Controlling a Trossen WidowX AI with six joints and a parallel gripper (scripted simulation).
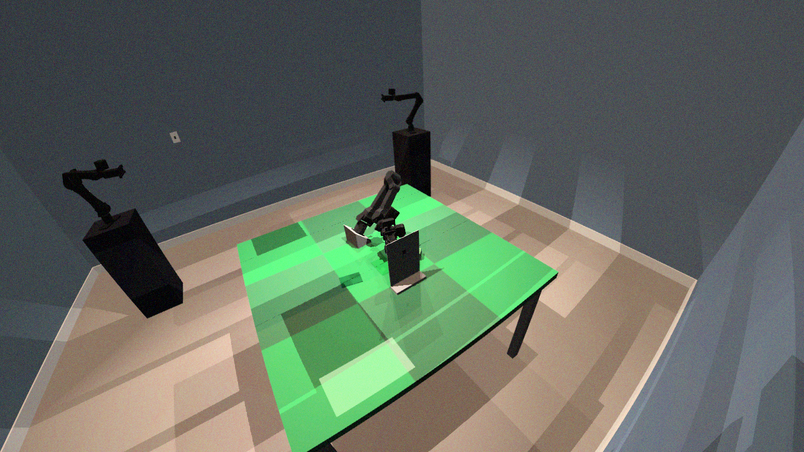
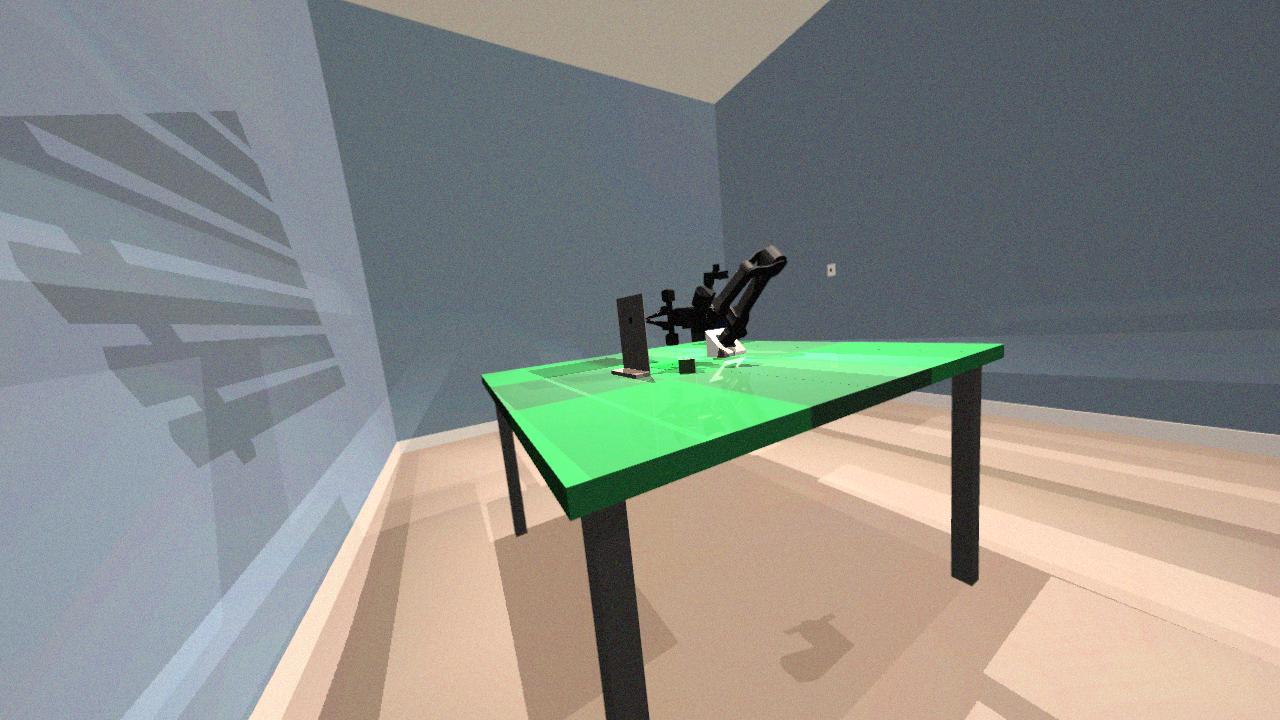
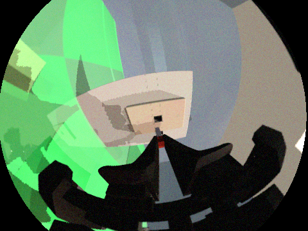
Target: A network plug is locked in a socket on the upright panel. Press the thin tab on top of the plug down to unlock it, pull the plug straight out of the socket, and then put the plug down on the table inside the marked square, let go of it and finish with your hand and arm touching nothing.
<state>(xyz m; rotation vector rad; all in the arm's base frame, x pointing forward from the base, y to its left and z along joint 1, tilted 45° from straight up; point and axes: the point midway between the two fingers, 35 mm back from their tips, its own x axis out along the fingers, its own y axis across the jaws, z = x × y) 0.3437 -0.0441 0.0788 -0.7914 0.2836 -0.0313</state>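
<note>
My gripper tip is 70 mm short of the upright panel and 60 mm above it. From my gripper tip the other things lie so: greenish block 40 mm behind, 150 mm to the left, 150 mm below.
</note>
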